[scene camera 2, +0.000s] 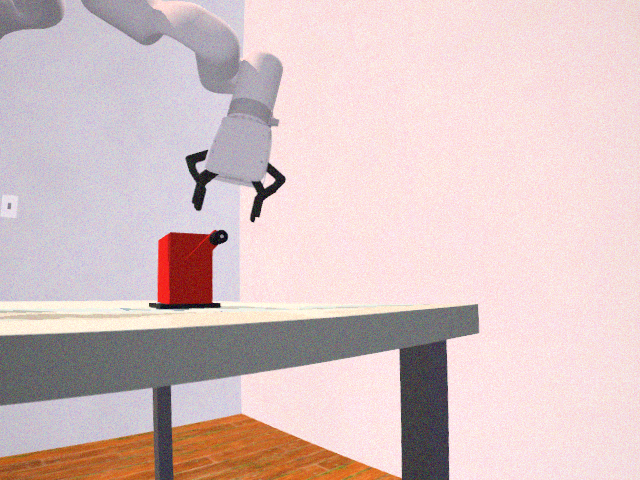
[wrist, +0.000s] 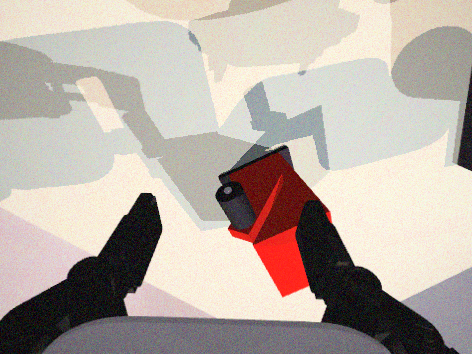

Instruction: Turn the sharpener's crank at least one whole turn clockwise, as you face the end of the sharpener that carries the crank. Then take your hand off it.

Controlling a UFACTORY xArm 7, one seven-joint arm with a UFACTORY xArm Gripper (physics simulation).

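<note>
The red sharpener stands upright on its thin black base on the table. Its red crank arm slants up to the right across the end face in the scene view. The black crank knob is at the arm's outer end, by the upper right corner of the body. My gripper is wide open and empty. It is above the knob and apart from it in the scene view. In the wrist view the right finger overlaps part of the sharpener's body, and the knob shows between the two fingers.
The table has a thick grey edge, and its right corner is well right of the sharpener. Shadows of the arm and gripper lie on the patterned table top. A pink wall is behind on the right, a bluish wall on the left.
</note>
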